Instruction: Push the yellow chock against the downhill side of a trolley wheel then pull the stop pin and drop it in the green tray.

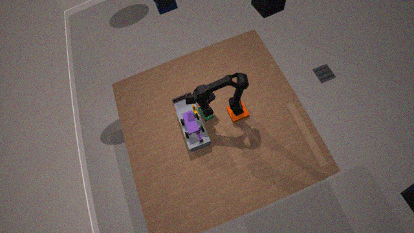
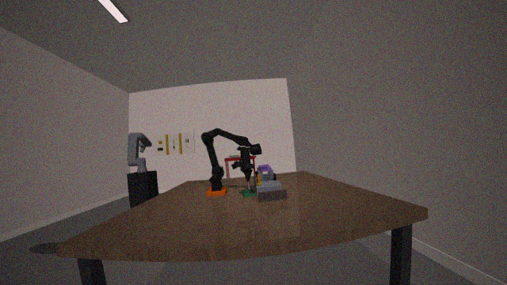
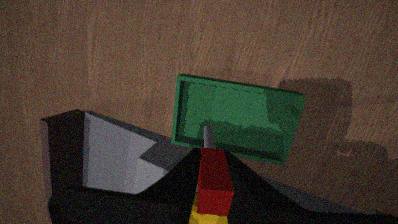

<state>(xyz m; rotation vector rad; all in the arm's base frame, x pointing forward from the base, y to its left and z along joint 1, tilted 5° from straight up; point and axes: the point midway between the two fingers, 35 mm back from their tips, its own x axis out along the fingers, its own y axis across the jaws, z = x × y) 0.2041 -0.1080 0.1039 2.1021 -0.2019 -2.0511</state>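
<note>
Now: gripper tip 7 cm short of the yellow chock. The rest, counted from my gripper tip: red-headed stop pin right at my gripper tip; then purple trolley 13 cm ahead, 9 cm to the left, 2 cm above.
</note>
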